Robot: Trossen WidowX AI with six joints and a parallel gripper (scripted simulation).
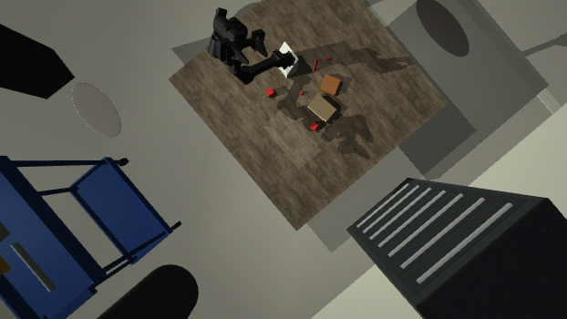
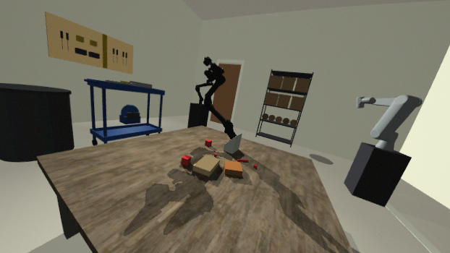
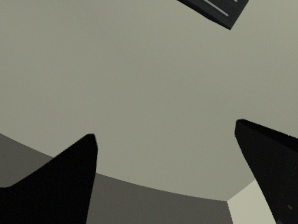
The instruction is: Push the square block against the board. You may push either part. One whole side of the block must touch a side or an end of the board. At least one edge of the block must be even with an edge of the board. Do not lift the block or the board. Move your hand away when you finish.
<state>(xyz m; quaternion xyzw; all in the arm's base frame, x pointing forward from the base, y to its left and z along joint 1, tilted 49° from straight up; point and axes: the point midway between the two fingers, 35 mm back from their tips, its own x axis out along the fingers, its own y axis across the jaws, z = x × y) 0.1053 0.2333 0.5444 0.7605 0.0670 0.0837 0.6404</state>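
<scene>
Now: gripper tip 64 cm above the orange square block, 39 cm to the right of it and 12 cm short of it. From my gripper tip the other things lie so: tan board 64 cm below, 26 cm to the left, 20 cm ahead.
</scene>
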